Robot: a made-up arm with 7 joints.
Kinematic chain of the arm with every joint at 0, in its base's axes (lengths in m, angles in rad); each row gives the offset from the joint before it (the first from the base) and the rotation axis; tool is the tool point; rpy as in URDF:
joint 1: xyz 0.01 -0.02 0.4 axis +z
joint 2: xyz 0 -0.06 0.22 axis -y
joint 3: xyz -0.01 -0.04 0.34 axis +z
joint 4: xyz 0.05 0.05 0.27 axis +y
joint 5: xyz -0.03 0 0.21 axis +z
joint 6: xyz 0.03 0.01 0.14 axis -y
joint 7: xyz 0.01 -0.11 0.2 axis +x
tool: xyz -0.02 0.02 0 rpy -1.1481 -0.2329 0.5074
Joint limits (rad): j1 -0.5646..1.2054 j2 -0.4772..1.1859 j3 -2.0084..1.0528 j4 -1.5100..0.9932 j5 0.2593..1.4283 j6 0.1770..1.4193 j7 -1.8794..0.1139
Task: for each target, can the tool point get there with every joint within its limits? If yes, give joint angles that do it. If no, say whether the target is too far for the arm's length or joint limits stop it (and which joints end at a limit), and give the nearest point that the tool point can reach.
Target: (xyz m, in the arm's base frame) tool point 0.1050 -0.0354 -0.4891
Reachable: no: joint limits stop it (at a limit: joint 1, joint 2, joint 4, joint 5, joint 7) | nearest point -0.1167 -0.6243 0.4108 | short by 1.098 m
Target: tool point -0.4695 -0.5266 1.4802
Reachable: yes | joints 0.7021 0.5295 -0.3482 -0.4316 0.9512 0.3209 -0.8042
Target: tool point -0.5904 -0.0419 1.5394
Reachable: yes | joints -0.2048 0.4814 -0.4456 -0.2234 1.0791 0.6834 -0.9221
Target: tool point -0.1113 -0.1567 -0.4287
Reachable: no: joint limits stop it (at a limit: joint 2, joint 4, joint 5, joint 7) | nearest point -0.4095 -0.4928 0.4001 | short by 0.943 m
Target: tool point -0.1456 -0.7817 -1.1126
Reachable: no: too far | nearest point -0.1496 -0.7364 0.3759 | short by 1.489 m
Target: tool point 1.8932 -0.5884 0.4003
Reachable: no: too far | nearest point 0.8360 -0.2693 1.1281 | short by 1.323 m
